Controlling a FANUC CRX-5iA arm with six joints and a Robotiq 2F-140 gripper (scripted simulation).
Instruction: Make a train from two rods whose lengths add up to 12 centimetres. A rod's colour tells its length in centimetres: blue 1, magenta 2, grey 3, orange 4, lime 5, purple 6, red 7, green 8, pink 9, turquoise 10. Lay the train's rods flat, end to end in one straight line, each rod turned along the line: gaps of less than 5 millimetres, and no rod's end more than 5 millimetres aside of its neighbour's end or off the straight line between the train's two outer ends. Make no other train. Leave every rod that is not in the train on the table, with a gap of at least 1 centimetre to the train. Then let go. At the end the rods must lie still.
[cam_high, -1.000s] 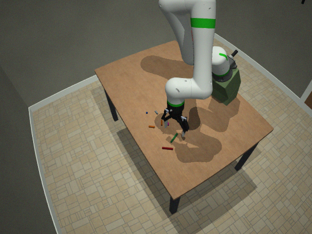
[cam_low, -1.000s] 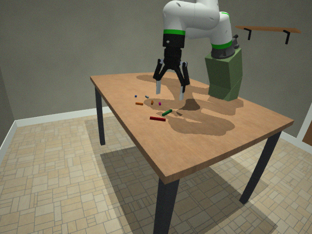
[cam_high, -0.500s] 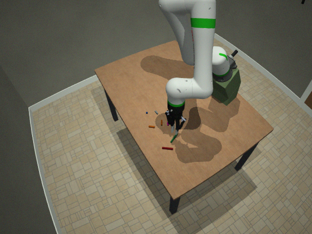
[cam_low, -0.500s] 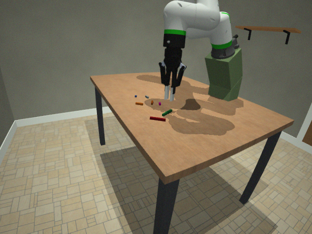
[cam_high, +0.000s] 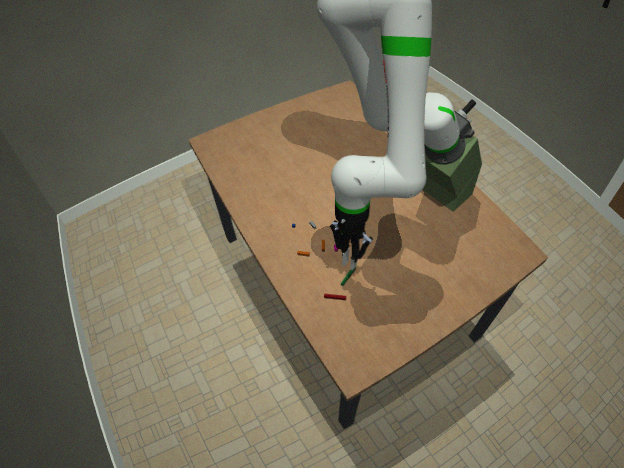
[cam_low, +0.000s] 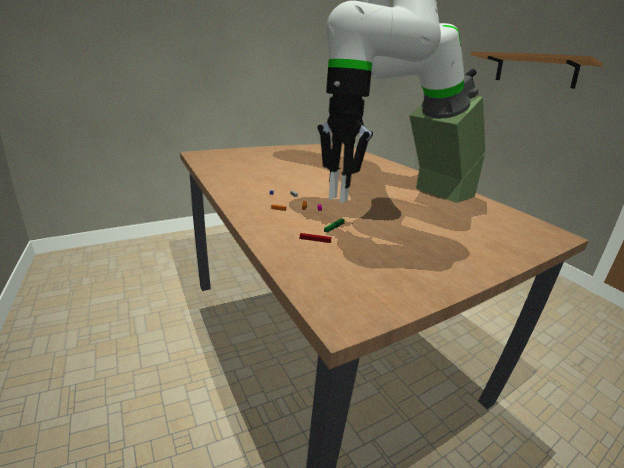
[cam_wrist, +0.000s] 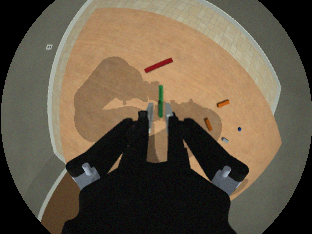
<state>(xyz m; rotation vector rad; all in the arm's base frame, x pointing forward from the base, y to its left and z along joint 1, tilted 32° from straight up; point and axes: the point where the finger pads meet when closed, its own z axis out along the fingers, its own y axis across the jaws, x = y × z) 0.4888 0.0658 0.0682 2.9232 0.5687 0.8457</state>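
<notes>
The green rod is 10 cm below my hand. Also, from my hand: red rod (8 cm ahead, 4 cm to the left, 10 cm below); grey rod (3 cm behind, 25 cm to the right, 10 cm below); magenta rod (3 cm behind, 12 cm to the right, 10 cm below).
</notes>
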